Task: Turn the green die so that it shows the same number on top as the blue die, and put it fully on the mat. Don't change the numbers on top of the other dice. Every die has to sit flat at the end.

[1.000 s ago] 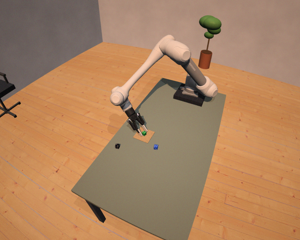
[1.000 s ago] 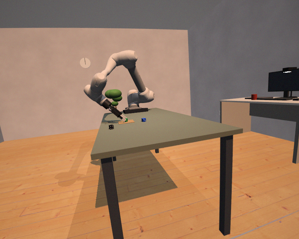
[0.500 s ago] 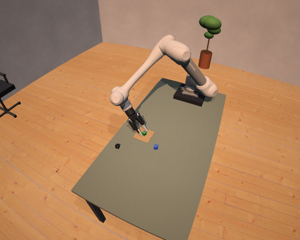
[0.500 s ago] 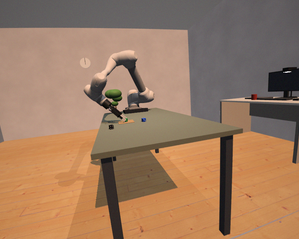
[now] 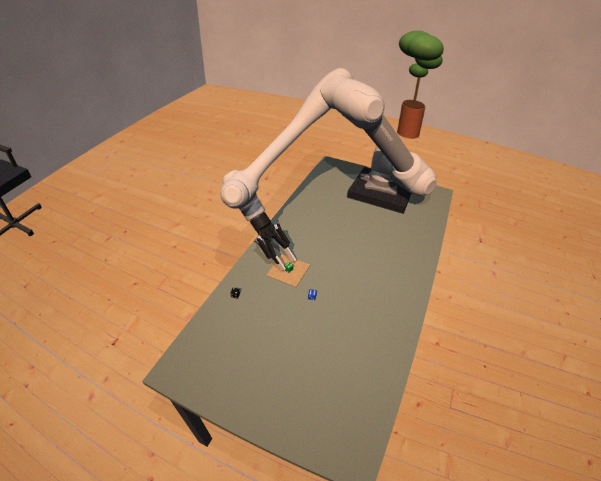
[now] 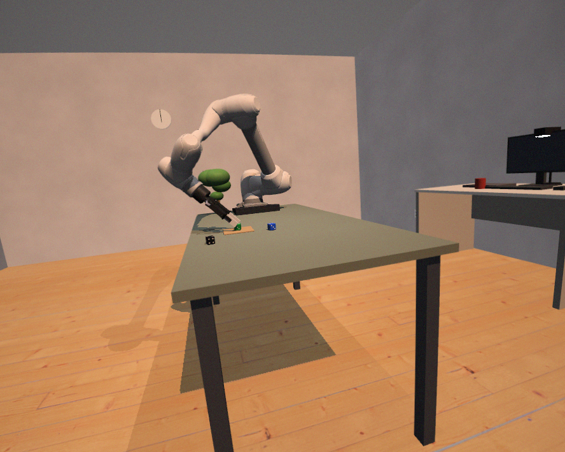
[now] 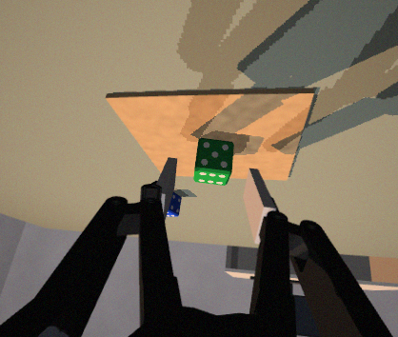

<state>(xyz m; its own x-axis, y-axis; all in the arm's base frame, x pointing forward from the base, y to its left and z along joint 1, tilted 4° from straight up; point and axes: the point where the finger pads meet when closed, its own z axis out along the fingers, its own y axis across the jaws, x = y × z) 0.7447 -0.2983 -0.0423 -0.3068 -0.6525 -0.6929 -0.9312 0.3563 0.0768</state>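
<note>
Right now my hand is 4 cm above the green die, 2 cm to the right of it and 1 cm short of it. The rest, counted from my hand: black die: 21 cm ahead, 14 cm to the right, 4 cm below; then blue die: 16 cm to the left, 11 cm ahead, 4 cm below; then tan mat: 5 cm below, 2 cm to the left, 1 cm ahead.
</note>
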